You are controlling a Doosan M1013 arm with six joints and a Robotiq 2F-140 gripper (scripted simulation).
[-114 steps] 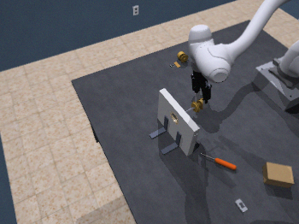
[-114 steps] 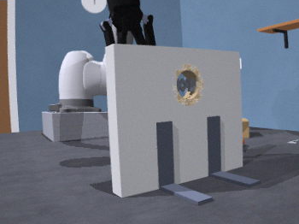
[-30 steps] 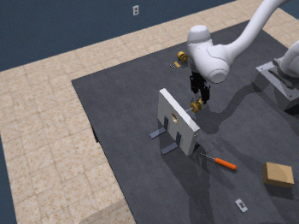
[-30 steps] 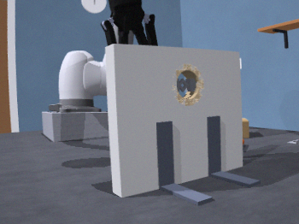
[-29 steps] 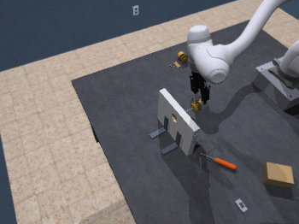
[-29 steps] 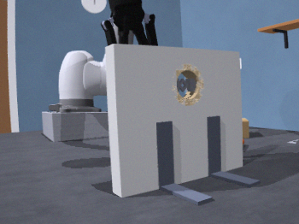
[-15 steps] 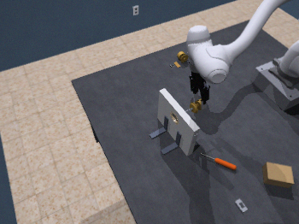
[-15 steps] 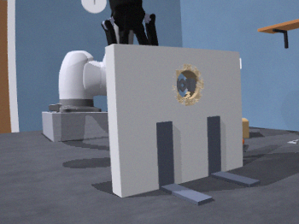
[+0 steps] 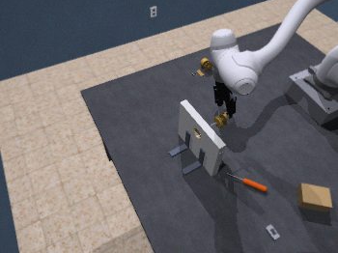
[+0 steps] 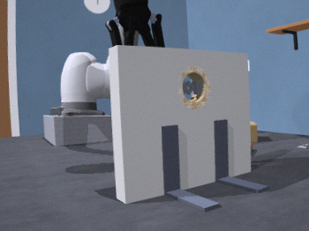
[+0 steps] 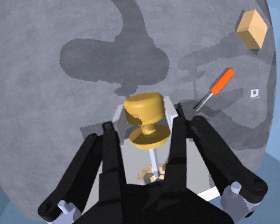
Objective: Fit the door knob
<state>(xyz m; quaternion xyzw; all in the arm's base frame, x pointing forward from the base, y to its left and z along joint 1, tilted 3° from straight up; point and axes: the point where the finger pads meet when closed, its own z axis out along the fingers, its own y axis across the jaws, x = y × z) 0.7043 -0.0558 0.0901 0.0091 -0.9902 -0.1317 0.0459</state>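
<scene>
Now: the white wooden panel 15 cm ahead of my hand, 1 cm to the left of it and 6 cm below it. Also, from my hand: brass piece (21 cm behind, 48 cm to the right, 21 cm below); then orange-handled screwdriver (4 cm ahead, 26 cm to the left, 20 cm below); then cardboard box (16 cm behind, 48 cm to the left, 18 cm below).
</scene>
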